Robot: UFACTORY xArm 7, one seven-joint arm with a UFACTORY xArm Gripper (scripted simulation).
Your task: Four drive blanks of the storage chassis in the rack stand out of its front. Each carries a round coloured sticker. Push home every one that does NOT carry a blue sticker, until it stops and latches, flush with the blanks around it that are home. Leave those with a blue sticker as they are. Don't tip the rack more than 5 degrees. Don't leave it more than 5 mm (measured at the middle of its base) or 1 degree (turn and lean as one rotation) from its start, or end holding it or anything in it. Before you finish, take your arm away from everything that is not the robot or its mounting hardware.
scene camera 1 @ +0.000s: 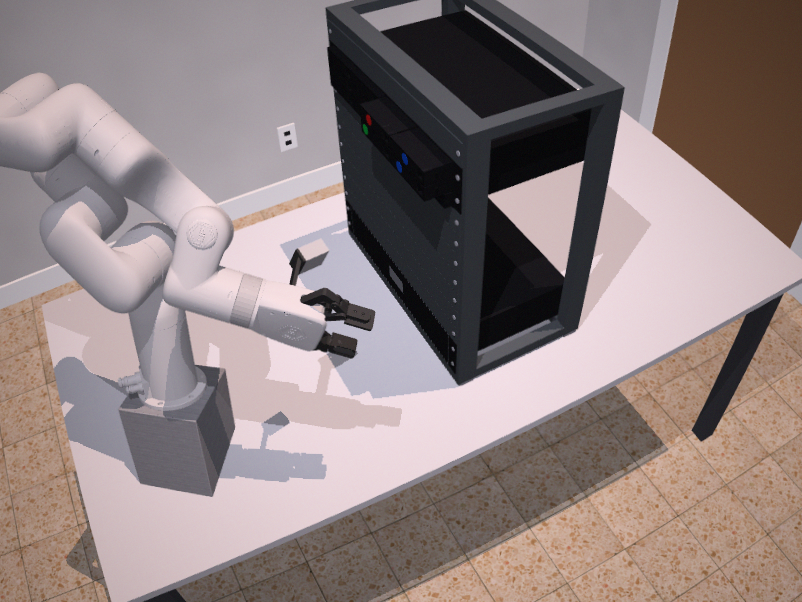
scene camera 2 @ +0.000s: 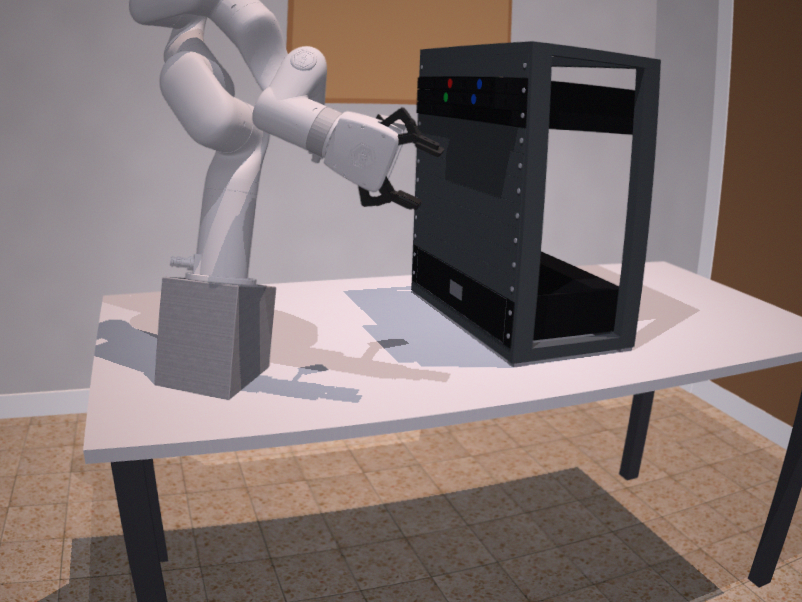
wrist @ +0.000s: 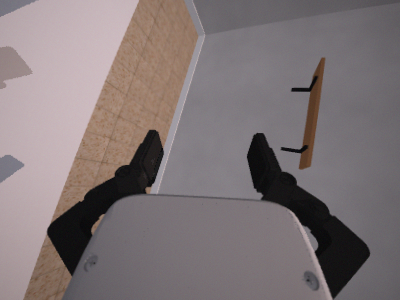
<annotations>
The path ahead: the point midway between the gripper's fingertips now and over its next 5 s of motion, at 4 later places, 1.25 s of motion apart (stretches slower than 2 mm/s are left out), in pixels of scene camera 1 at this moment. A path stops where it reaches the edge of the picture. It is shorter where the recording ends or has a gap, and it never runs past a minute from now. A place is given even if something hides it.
My gripper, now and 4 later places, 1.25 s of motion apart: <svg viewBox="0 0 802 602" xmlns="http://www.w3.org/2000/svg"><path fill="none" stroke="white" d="M364 335L284 438L287 422L365 332L377 235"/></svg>
</annotations>
